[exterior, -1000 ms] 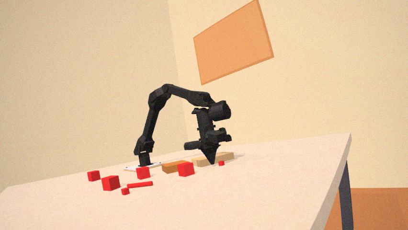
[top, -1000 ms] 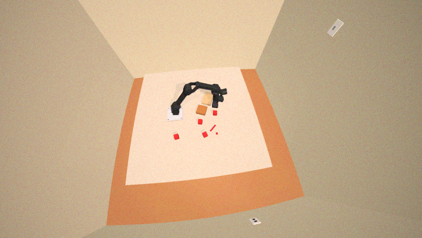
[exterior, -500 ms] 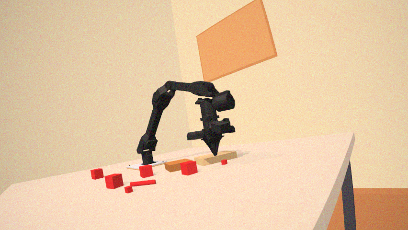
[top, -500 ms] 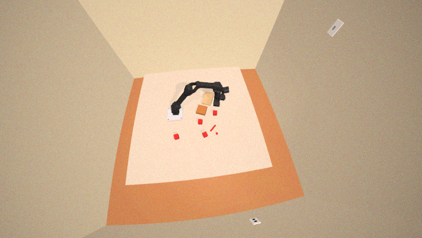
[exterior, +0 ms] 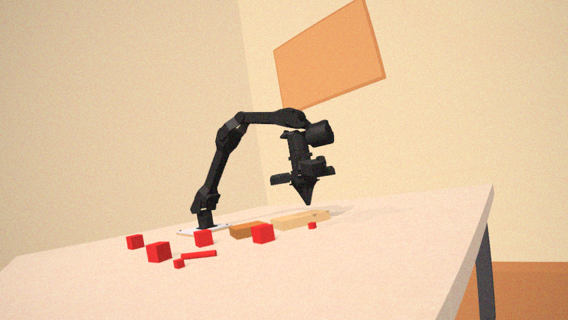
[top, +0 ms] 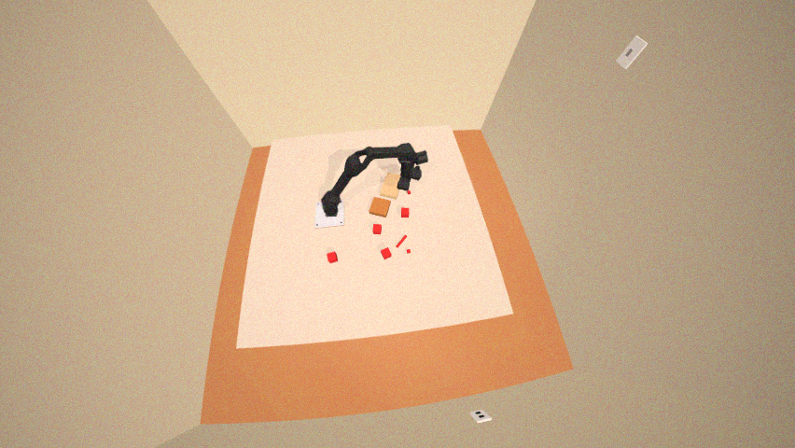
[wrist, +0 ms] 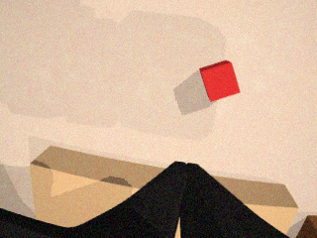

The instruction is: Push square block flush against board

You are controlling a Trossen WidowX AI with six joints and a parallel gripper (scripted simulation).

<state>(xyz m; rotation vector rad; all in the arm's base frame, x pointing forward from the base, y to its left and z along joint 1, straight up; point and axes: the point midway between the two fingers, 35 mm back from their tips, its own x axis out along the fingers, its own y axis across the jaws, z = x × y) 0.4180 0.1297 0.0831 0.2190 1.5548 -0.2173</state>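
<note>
My gripper tip is 7 cm past the pale wooden board, 3 cm to the right of it and 5 cm above it. Also, from my gripper tip: red rod (4 cm behind, 32 cm to the right, 5 cm below); then brown-orange square block (15 cm behind, 12 cm to the right, 5 cm below).
</note>
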